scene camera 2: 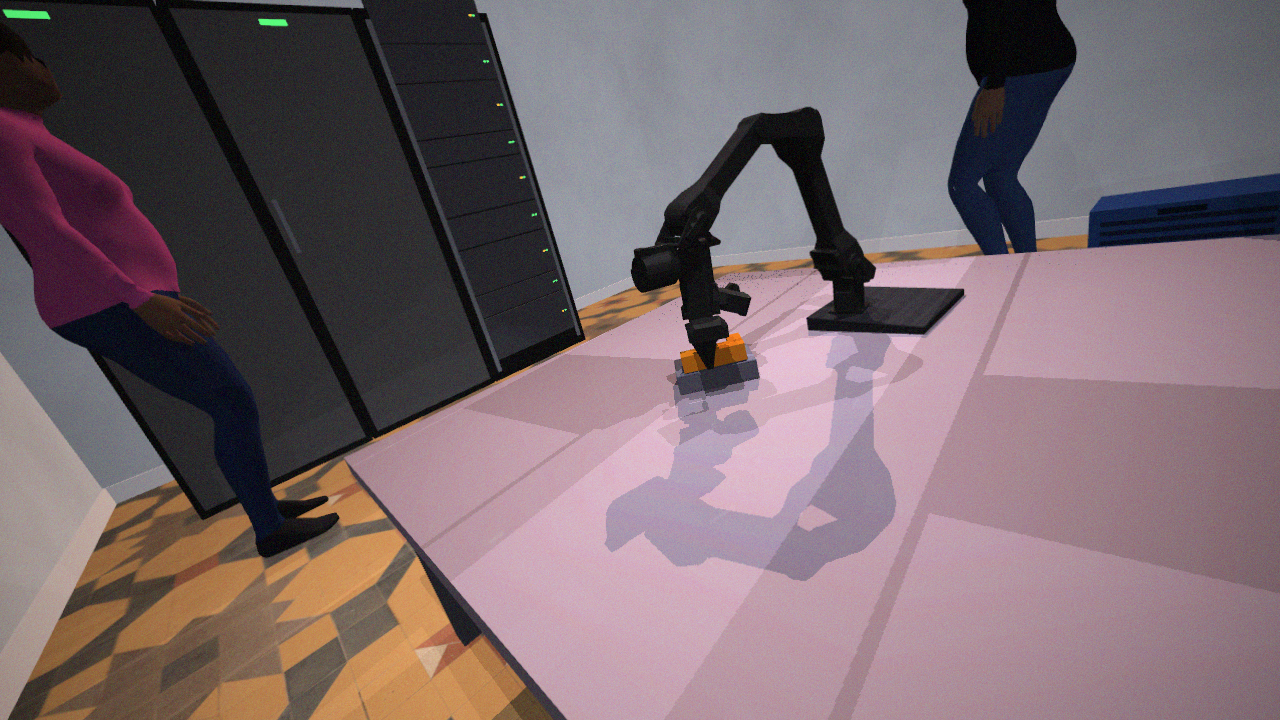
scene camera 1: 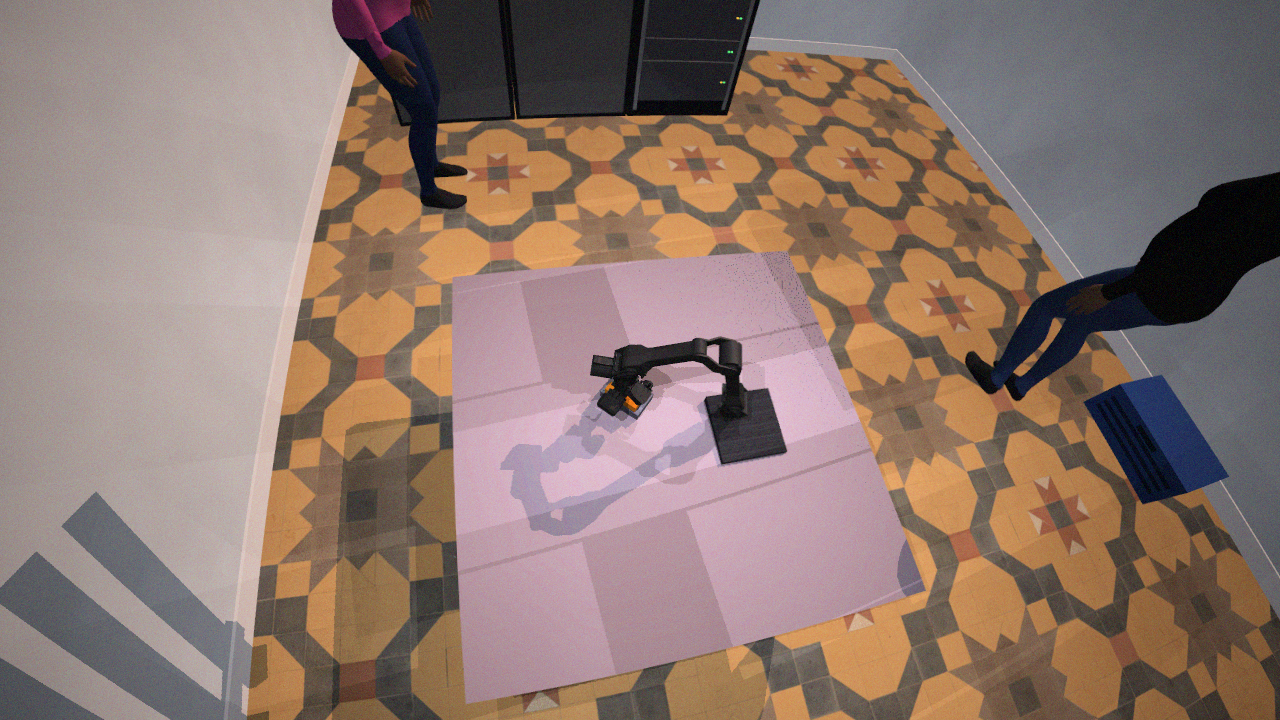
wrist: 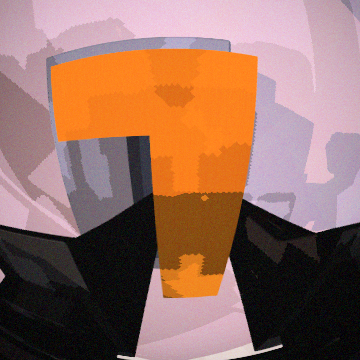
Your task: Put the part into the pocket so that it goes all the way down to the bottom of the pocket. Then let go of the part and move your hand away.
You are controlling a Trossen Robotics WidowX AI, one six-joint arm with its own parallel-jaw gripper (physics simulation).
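Places are measured from the arm's base along level axes (x right, y down, z ahead), in millimetres.
Pixels of known places: gripper, fingertip midpoint: point(scene camera 2: 709, 365) point(scene camera 1: 619, 397) point(wrist: 189, 198); arm's base, origin of the base link: point(scene camera 2: 849, 308) point(scene camera 1: 730, 410).
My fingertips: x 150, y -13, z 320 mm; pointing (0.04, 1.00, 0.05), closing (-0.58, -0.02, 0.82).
Note:
For each thing: its top centre in the pictures, then the offset to it from my fingertips. Level surfaces: height alone.
- orange L-shaped part, middle of its top: point(wrist: 154, 224) point(scene camera 2: 710, 344) point(scene camera 1: 625, 390) dx +0, dy -33, dz -18 mm
- grey block with the pocket, middle of its top: point(wrist: 135, 182) point(scene camera 2: 712, 359) point(scene camera 1: 627, 392) dx +8, dy +0, dz -28 mm
- pink table, its level: dy +37 mm
The orange L-shaped part point(scene camera 1: 631, 404) point(scene camera 2: 732, 348) point(wrist: 200, 115) is gripped by its long leg. My gripper point(scene camera 1: 624, 396) point(scene camera 2: 709, 358) point(wrist: 189, 198) is shut on it, one black finger on each side. The grey block with the pocket point(scene camera 2: 729, 376) point(wrist: 92, 170) is directly below the part on the table. In scene camera 2 the orange stands above the block's top. In the wrist view the part covers most of the block; a dark strip of pocket shows inside the L's corner, and grey rim shows along the far and left sides. The part's underside and the pocket floor are hidden.
The arm's black base plate point(scene camera 1: 747, 434) point(scene camera 2: 895, 308) lies on the pink table point(scene camera 1: 528, 626) point(scene camera 2: 554, 537), to the right of the block. Shadows cross the table. Two people, dark cabinets point(scene camera 1: 572, 58) point(scene camera 2: 286, 179) and a blue box point(scene camera 1: 1163, 429) point(scene camera 2: 1181, 210) stand beyond the table.

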